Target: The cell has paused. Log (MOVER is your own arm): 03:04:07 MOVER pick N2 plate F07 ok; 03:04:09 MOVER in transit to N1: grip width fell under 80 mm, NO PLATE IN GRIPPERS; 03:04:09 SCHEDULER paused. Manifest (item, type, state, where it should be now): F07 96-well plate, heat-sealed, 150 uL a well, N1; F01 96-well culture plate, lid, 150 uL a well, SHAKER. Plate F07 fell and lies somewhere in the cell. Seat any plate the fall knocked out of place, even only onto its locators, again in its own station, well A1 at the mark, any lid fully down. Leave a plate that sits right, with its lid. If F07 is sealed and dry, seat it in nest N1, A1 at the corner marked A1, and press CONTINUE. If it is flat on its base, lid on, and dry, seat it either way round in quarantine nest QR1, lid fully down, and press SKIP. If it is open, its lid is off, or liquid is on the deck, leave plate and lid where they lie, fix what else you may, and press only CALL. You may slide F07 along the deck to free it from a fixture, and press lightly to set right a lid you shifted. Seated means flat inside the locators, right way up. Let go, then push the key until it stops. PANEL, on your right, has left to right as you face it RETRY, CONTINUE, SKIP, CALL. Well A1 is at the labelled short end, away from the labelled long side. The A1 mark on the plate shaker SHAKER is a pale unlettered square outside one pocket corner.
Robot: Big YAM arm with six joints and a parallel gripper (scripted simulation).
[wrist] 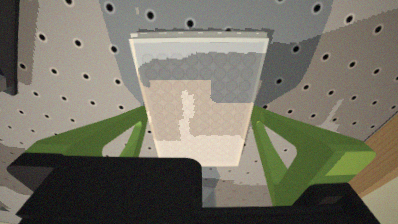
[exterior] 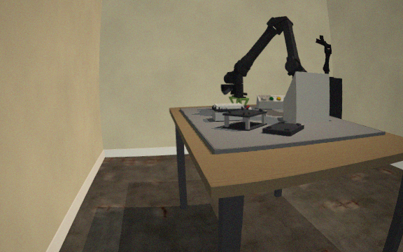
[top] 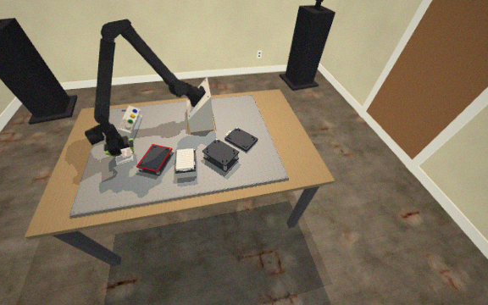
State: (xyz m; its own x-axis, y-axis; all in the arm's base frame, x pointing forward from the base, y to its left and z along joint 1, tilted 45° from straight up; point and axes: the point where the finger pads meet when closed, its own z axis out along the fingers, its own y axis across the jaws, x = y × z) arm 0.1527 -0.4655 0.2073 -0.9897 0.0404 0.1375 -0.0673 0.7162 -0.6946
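My hand is right at the white plate. The rest, counted from my hand: red-framed nest: 17 cm to the left, 11 cm ahead, 3 cm above; then green continue key: 20 cm behind, 6 cm above, 5 cm to the left; then white retry key: 15 cm behind, 6 cm above, 4 cm to the left.
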